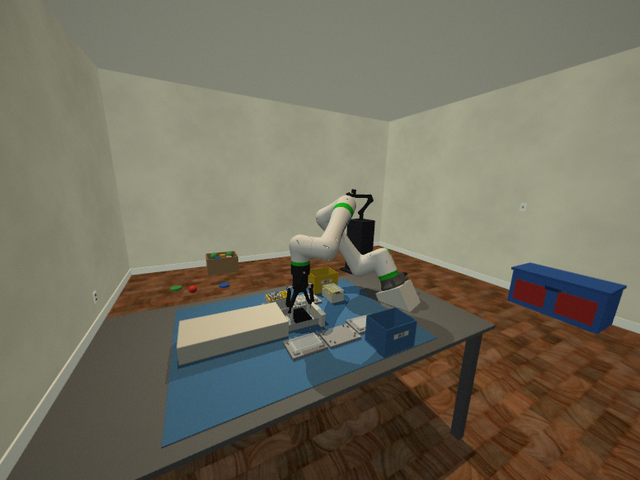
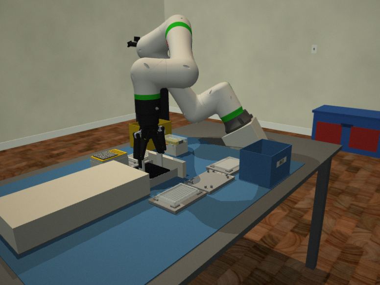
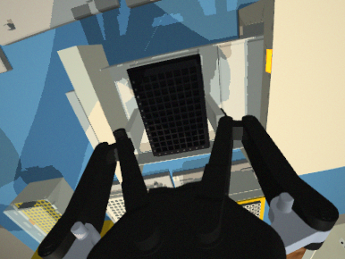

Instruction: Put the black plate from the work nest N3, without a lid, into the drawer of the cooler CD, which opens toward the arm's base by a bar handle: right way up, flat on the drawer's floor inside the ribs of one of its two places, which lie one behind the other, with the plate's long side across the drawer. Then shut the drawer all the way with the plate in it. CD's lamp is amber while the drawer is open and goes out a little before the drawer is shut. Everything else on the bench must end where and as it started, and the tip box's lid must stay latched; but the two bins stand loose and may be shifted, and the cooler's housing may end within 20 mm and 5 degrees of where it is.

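My hand is 2 cm above the black plate. The rest, counted from my hand: yellow tip box: 21 cm to the right; cooler CD: 17 cm ahead, 4 cm to the right, 2 cm below; drawer: 3 cm ahead, 1 cm to the right, 3 cm below.
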